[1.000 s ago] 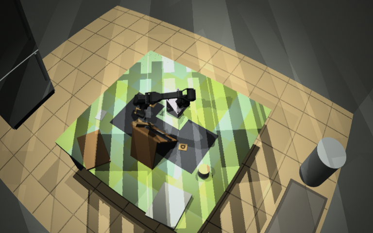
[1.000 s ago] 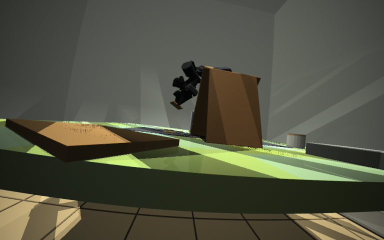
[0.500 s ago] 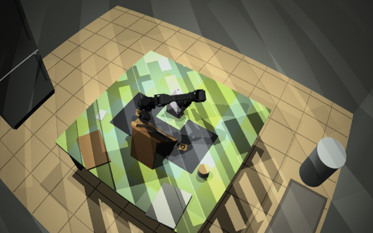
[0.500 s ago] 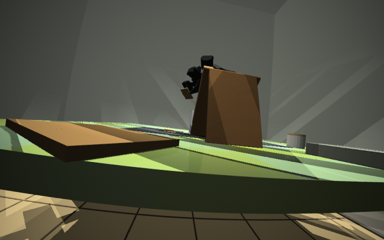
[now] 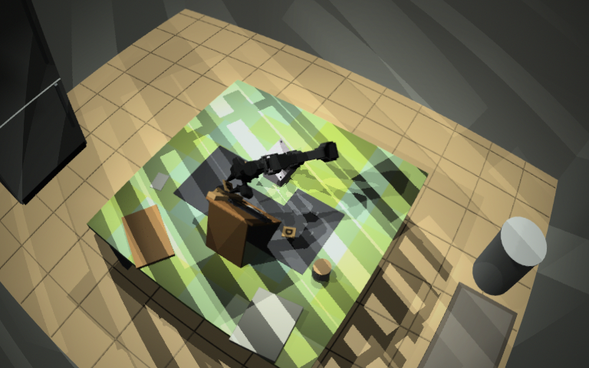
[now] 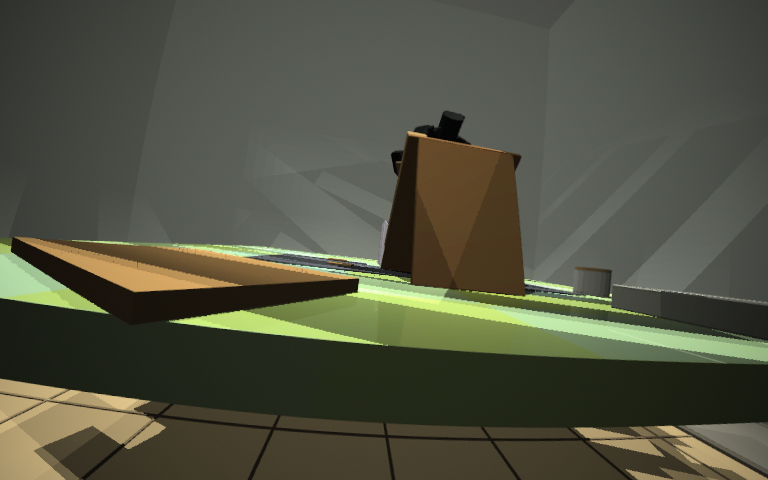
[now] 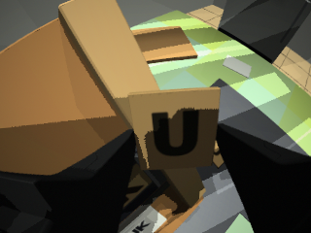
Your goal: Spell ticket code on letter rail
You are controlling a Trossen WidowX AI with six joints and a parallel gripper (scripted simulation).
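Now: the white ticket 50 mm behind my gripper tip, 90 mm to the left of it and 160 mm below it. Also, from my gripper tip: dark mat: 160 mm behind, 50 mm to the left, 240 mm below; flat wooden slab: 350 mm ahead, 250 mm to the right, 230 mm below; card: 80 mm ahead, 440 mm to the right, 230 mm below.
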